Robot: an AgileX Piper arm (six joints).
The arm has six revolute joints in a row. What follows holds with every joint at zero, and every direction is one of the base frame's.
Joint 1 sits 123 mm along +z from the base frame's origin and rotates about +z.
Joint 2 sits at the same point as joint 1 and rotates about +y.
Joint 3 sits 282.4 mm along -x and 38.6 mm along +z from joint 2 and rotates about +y.
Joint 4 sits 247.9 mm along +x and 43.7 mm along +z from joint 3 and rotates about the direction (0.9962, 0, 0.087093).
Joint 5 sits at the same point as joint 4 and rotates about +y.
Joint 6 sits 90.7 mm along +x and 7.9 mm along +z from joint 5 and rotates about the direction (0.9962, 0, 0.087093).
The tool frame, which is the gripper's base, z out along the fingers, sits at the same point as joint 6; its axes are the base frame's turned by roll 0, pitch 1.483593 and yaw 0 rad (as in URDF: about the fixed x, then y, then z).
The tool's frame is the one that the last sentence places.
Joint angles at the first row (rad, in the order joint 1, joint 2, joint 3, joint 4, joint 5, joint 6):
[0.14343, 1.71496, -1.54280, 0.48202, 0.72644, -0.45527]
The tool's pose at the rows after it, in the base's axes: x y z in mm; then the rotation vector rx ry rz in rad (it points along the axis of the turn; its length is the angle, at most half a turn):
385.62 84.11 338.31 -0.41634 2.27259 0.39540
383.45 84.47 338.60 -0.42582 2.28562 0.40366
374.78 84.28 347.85 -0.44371 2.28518 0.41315
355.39 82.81 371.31 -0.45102 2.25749 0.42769
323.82 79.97 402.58 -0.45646 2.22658 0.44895
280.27 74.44 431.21 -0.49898 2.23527 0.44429
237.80 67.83 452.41 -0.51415 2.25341 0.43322
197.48 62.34 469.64 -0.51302 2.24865 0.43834
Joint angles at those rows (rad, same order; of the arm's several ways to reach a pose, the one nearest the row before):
[0.14343, 1.71498, -1.54284, 0.48301, 0.72740, -0.45525]
[0.14342, 1.71145, -1.54279, 0.48370, 0.74763, -0.45529]
[0.14342, 1.68280, -1.54282, 0.48369, 0.78207, -0.45528]
[0.14343, 1.61342, -1.54281, 0.48367, 0.82677, -0.43940]
[0.14342, 1.51139, -1.54277, 0.47943, 0.89857, -0.40550]
[0.14341, 1.39063, -1.54277, 0.44538, 1.02944, -0.36948]
[0.14346, 1.27985, -1.54282, 0.41013, 1.14981, -0.32109]
[0.14344, 1.17687, -1.54278, 0.39909, 1.24065, -0.27829]

